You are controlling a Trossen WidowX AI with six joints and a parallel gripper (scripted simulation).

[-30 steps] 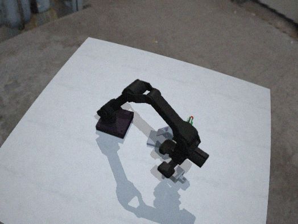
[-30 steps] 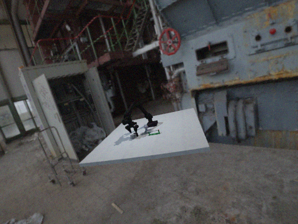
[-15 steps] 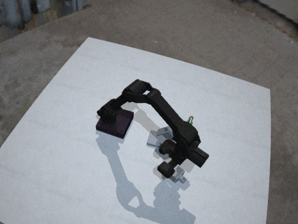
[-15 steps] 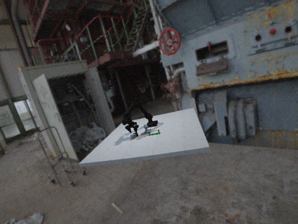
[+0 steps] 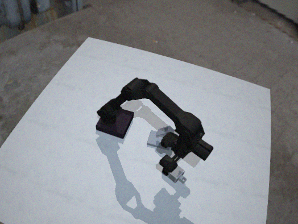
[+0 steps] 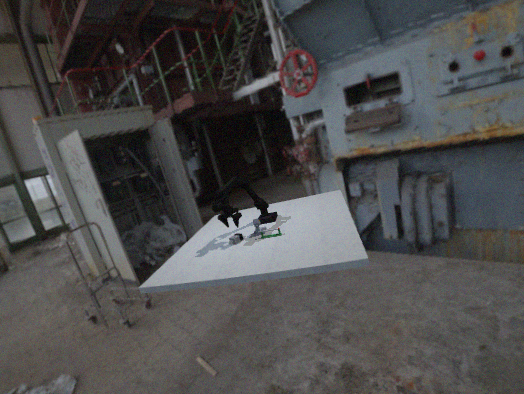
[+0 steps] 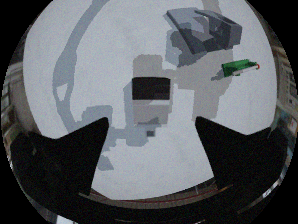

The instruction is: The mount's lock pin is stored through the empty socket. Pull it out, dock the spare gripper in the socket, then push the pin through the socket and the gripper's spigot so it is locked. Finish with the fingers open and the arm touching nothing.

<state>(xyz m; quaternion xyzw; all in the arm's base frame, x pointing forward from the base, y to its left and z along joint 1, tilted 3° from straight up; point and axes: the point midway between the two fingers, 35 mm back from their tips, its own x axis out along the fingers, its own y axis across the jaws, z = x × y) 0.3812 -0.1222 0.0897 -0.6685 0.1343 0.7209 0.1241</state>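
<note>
The spare gripper is 2 cm ahead of my gripper tip, 1 cm to the right of it and 9 cm below it. Round my gripper tip: grey mount: 9 cm behind, 15 cm to the left, 5 cm below; green block: 25 cm to the left, 8 cm below.
</note>
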